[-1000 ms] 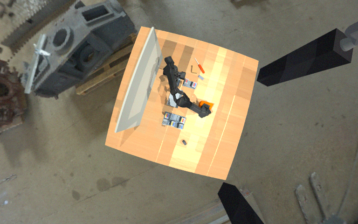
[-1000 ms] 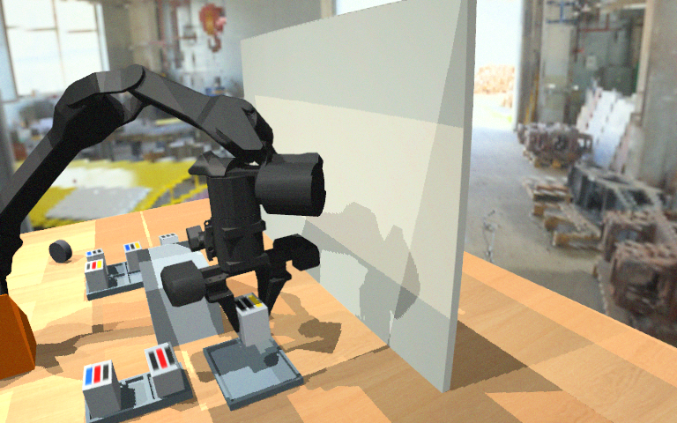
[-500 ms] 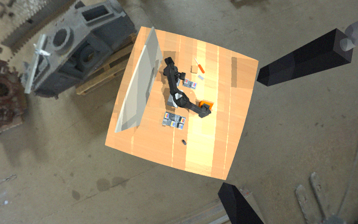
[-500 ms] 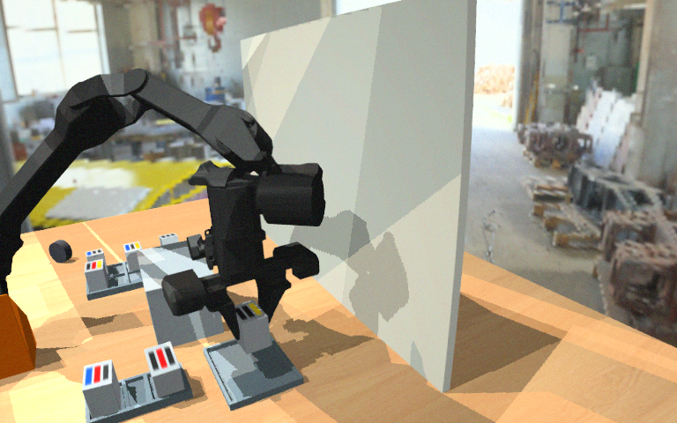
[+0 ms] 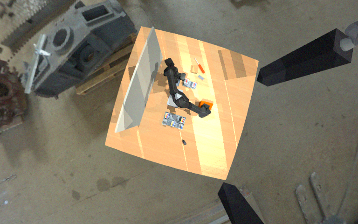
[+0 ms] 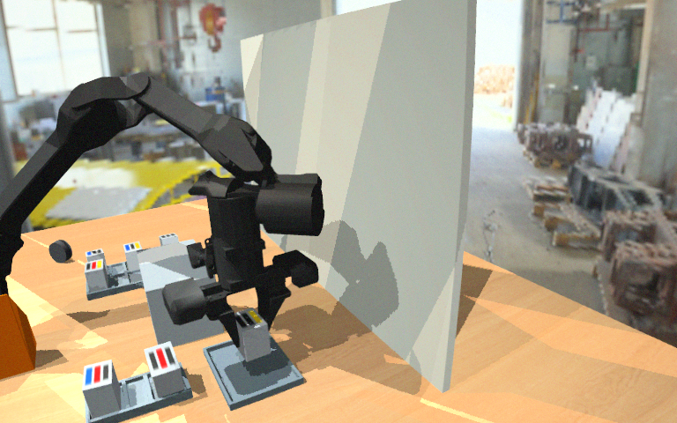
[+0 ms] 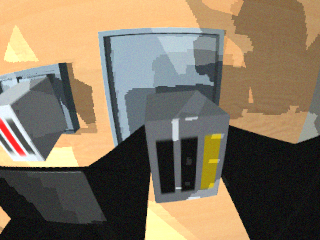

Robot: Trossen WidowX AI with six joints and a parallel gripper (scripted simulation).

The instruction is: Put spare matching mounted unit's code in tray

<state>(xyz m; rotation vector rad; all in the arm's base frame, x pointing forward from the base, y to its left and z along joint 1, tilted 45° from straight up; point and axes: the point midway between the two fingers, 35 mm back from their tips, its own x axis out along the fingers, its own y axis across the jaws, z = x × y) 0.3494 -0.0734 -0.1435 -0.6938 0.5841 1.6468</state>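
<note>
Now: the grey tray 40 mm below my gripper tip. From my gripper tip the other things lie so: mounted unit: 190 mm to the left, 70 mm behind, 10 mm above; wall panel: 190 mm to the left, 180 mm ahead, 180 mm above; wooden block: 150 mm to the right, 140 mm behind, 30 mm below.
</note>
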